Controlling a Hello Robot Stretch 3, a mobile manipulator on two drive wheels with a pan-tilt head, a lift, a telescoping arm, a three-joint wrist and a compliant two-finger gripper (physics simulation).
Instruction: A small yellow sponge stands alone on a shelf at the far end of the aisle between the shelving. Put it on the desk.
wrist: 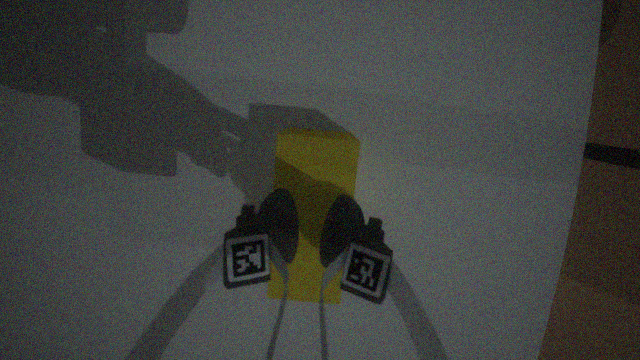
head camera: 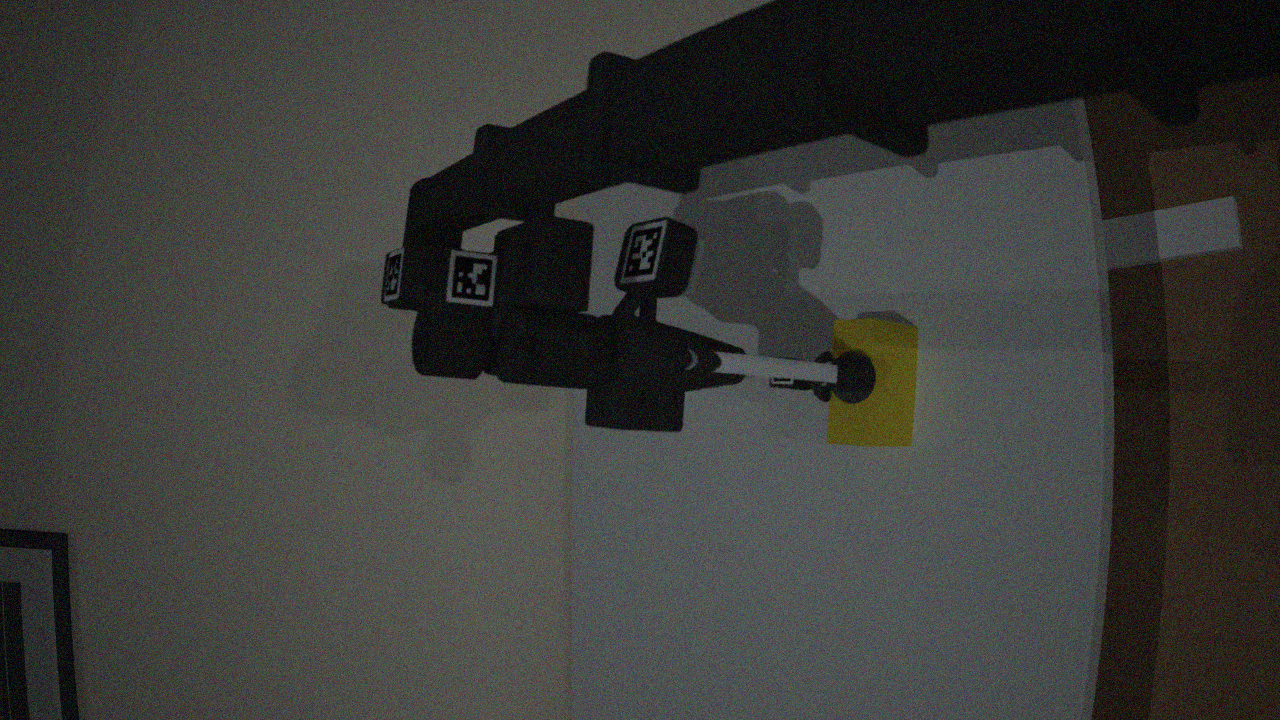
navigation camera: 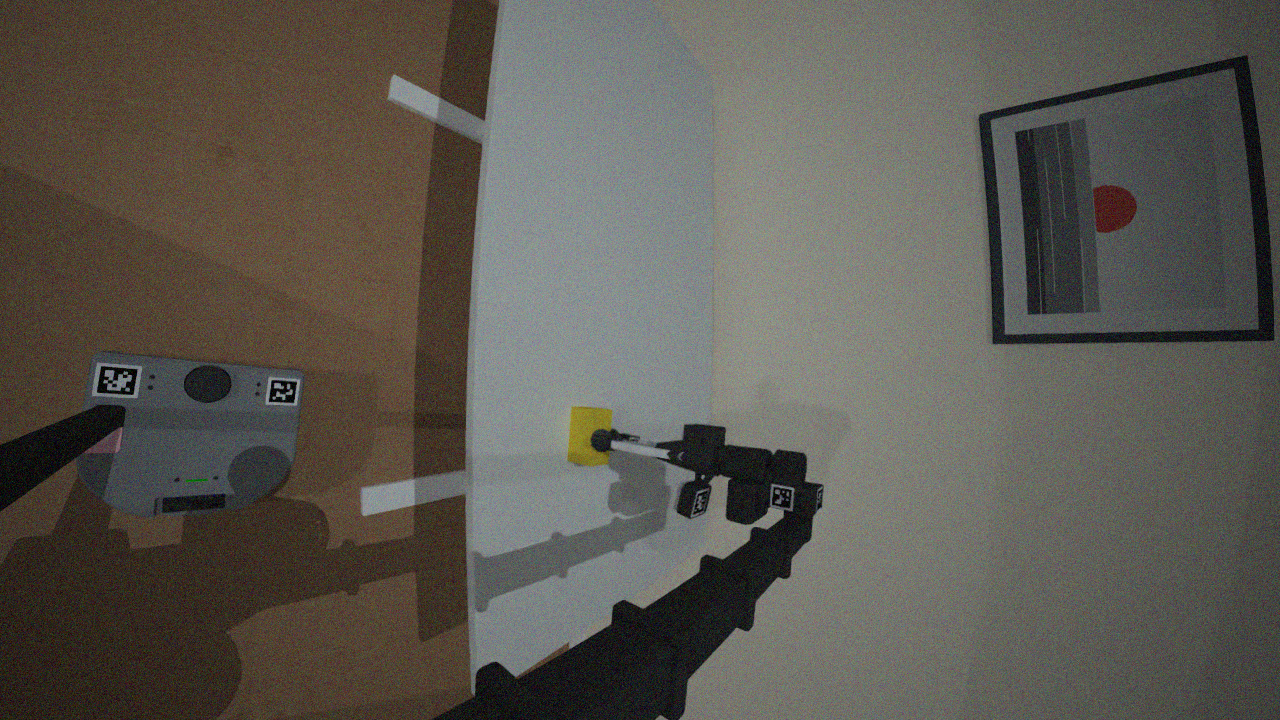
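Pixels of known places: gripper, between the fingertips: [head camera: 854,378] [navigation camera: 599,438]; robot's base, origin of its link: [navigation camera: 209,382].
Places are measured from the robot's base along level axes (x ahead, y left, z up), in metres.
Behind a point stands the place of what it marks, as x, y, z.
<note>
The small yellow sponge [head camera: 893,413] @(0.003, -0.496, 0.749) [navigation camera: 581,450] @(-0.046, -0.497, 0.755) [wrist: 317,150] is upright between the fingertips, at the white desk top [head camera: 760,555] @(0.152, -0.676, 0.720) [navigation camera: 590,223] @(0.390, -0.498, 0.720) [wrist: 475,225]. Its shadow lies right against its far end in the wrist view, so it is touching the desk or very close above it; the underside is hidden. My gripper [head camera: 843,377] @(-0.023, -0.519, 0.777) [navigation camera: 605,439] @(-0.023, -0.519, 0.777) [wrist: 311,217] @(-0.023, -0.519, 0.777) is shut on the sponge, with a dark round pad on each side of it. The wrist hangs near the wall side of the desk.
My black arm [head camera: 760,98] @(-0.089, -0.233, 1.136) [navigation camera: 626,644] @(-0.085, -0.184, 1.118) reaches across one end of the desk. A pale wall [head camera: 268,537] @(0.222, -1.115, 1.135) [navigation camera: 859,223] @(0.562, -1.076, 1.133) rises behind the desk, with a framed picture [navigation camera: 1056,214] @(0.509, -1.059, 1.545) on it. My grey base [navigation camera: 192,429] @(-0.088, 0.015, 0.159) stands on the brown floor [navigation camera: 223,250] @(0.312, 0.019, 0.001) at the desk's open side.
</note>
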